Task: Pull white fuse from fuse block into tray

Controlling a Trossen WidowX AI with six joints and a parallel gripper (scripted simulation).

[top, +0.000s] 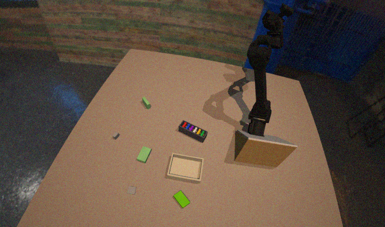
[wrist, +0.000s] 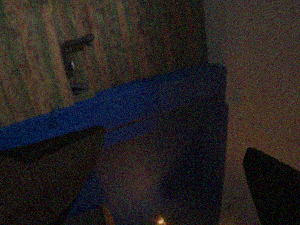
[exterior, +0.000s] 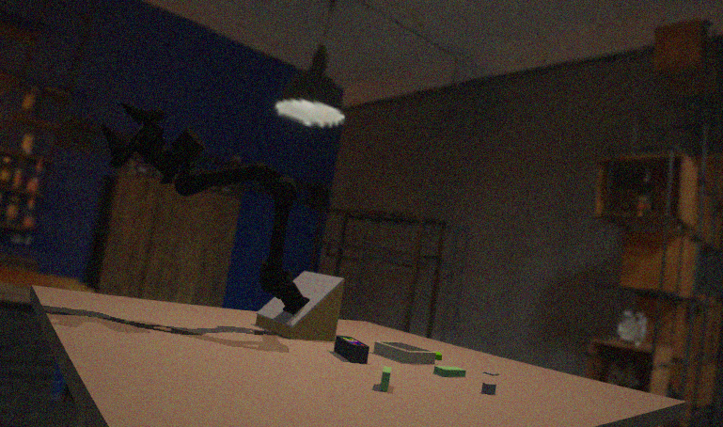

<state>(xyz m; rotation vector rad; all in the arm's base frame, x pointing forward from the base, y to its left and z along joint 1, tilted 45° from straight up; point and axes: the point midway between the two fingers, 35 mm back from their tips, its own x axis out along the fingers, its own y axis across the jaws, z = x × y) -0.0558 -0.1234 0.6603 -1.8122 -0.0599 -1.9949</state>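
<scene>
My gripper tip is now 600 mm to the right of the white fuse, 460 mm above it and 300 mm short of it. Also, from my gripper tip: shallow tray 780 mm to the left, 480 mm below, 300 mm ahead.
</scene>
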